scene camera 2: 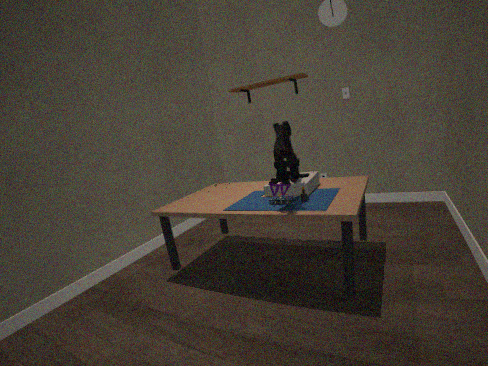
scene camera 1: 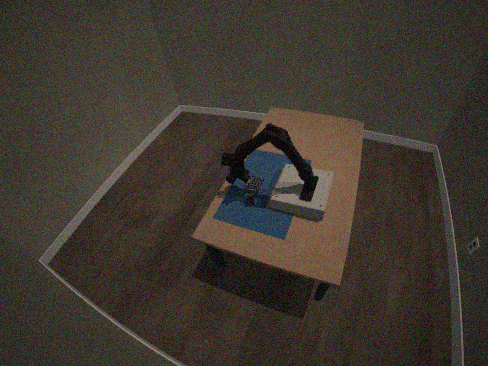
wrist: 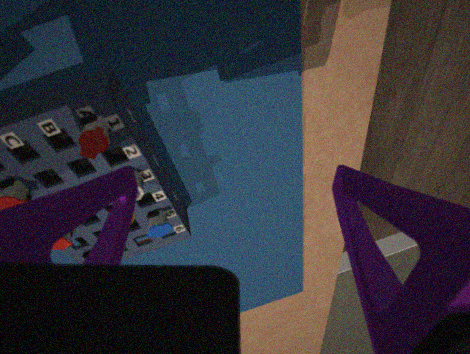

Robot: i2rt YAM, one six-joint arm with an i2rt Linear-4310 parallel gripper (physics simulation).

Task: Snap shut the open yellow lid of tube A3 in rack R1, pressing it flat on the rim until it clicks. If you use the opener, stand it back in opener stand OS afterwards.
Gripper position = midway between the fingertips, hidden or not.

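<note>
A blue mat (wrist: 220, 96) is part of the scene, and so is the gripper (wrist: 234, 176), which is open and holds nothing.
</note>
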